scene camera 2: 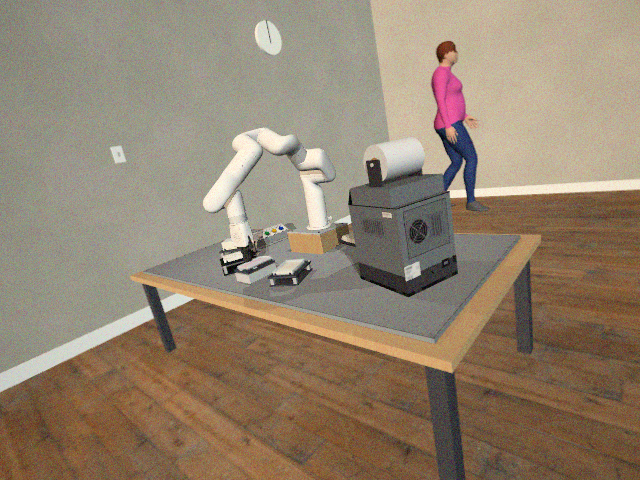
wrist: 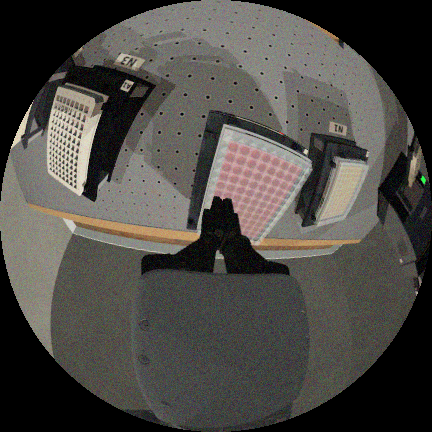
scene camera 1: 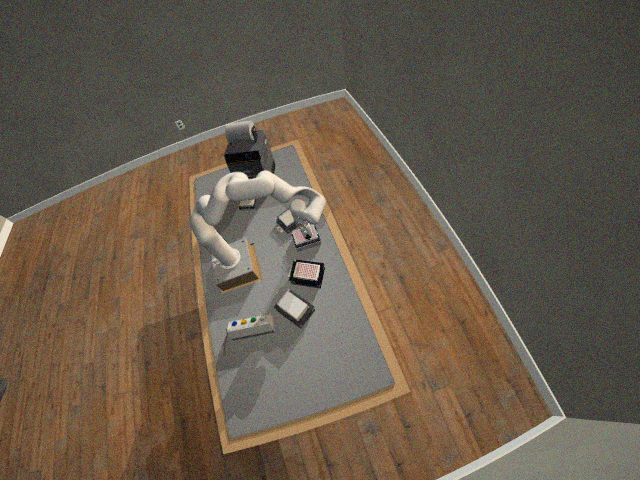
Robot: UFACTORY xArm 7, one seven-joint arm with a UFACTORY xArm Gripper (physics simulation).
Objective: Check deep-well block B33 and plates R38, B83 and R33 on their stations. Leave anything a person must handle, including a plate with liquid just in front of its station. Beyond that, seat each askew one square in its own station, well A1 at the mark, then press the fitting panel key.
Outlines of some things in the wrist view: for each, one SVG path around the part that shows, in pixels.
My gripper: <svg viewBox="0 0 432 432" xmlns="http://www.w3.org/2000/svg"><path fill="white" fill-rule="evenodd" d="M214 195L210 209L203 208L201 232L198 239L175 254L146 254L141 258L141 276L135 287L131 309L131 353L140 390L148 406L158 419L170 423L175 428L186 430L236 431L274 424L283 421L289 415L292 401L298 397L306 375L309 356L309 328L302 291L297 280L289 275L287 265L270 260L267 261L255 251L248 237L241 234L238 215L233 211L231 198L225 197L225 199L221 199L219 196ZM216 250L219 250L219 253L224 256L227 273L213 272Z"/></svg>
A clear well plate with pink wells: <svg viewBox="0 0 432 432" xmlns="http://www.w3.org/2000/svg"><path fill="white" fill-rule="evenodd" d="M223 123L196 227L197 235L200 235L203 208L210 209L213 196L215 195L221 199L225 199L225 197L231 198L233 211L238 215L241 234L247 236L252 245L258 245L275 225L304 184L312 170L312 160L268 137Z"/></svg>
